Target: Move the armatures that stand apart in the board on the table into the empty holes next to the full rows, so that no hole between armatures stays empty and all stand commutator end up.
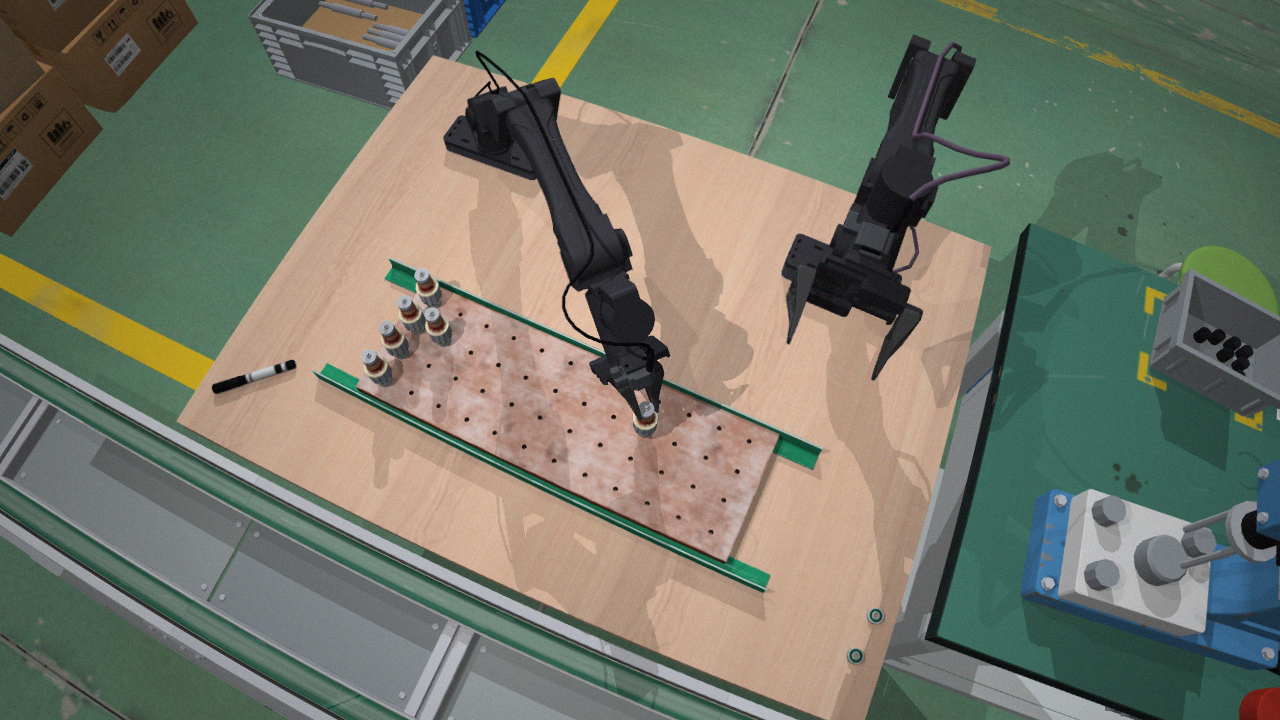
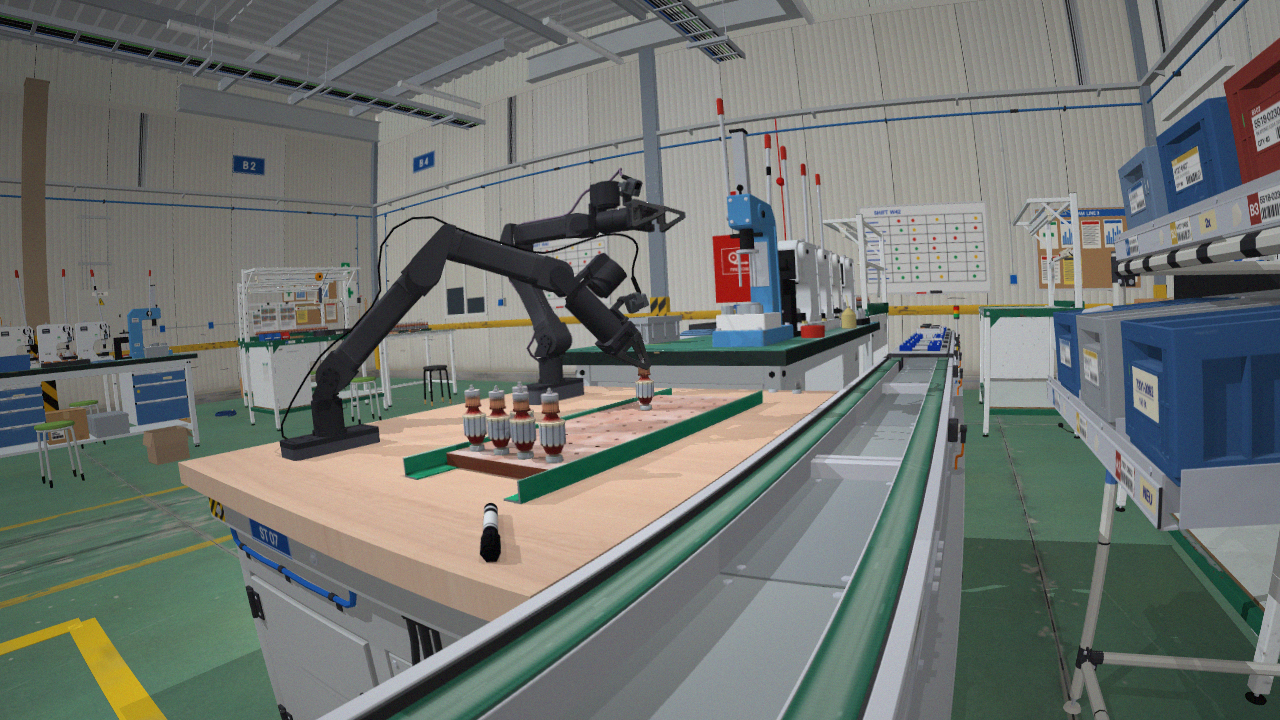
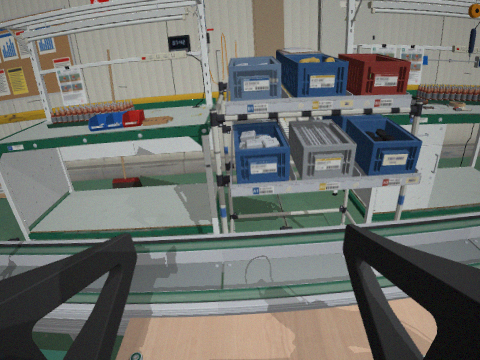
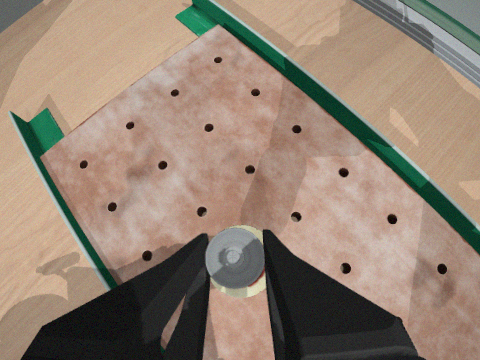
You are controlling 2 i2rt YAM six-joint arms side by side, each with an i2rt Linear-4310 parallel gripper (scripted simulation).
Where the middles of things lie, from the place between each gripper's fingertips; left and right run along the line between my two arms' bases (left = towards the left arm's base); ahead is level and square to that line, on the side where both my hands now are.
Labels:
Now: right hand [image 2: 646, 367] 640 mm to the left of the marker [image 2: 490, 547], 190 mm short of it and 110 mm above it.
Now: the marker 840 mm to the right of my left hand [image 1: 831, 360], 430 mm below it and 210 mm ahead of it.

